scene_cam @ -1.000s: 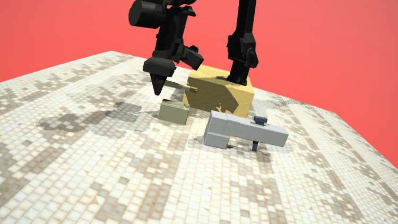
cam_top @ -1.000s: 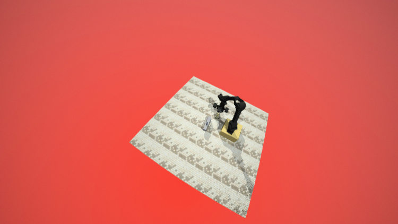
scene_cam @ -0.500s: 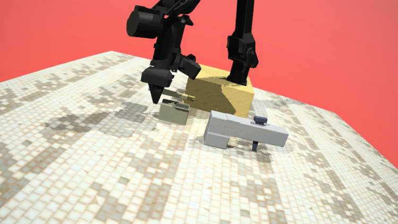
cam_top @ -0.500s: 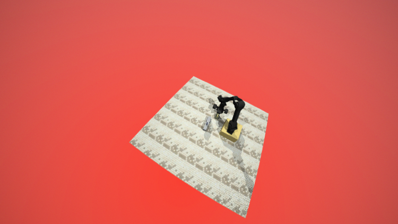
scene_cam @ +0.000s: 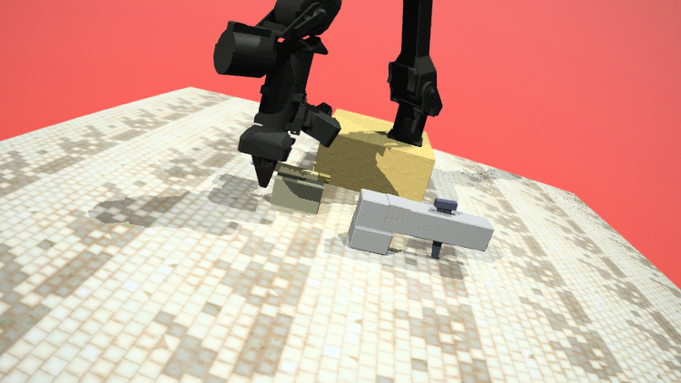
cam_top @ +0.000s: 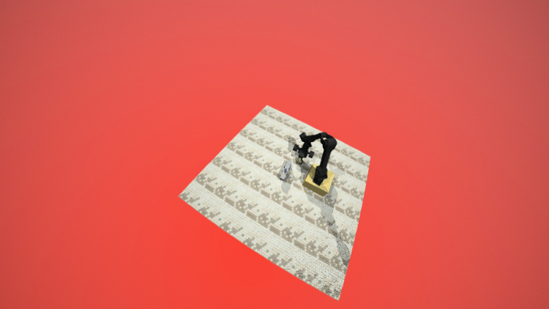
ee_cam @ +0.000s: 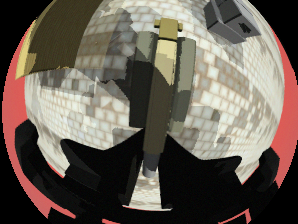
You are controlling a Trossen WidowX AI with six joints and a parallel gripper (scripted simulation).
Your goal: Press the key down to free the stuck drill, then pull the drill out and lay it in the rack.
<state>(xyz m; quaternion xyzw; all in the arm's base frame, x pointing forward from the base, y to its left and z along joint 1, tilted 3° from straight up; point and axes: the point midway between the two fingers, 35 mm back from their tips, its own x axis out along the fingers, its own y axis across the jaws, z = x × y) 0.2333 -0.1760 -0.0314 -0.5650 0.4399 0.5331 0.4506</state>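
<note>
Right now my gripper tip is 4 cm to the right of the drill, 3 cm below it and 1 cm past it. Also, from my gripper tip: dark key 25 cm to the left, 4 cm above, 2 cm ahead; grey housing 23 cm to the left, 3 cm ahead, 3 cm above; rack 5 cm to the left, 1 cm behind.
</note>
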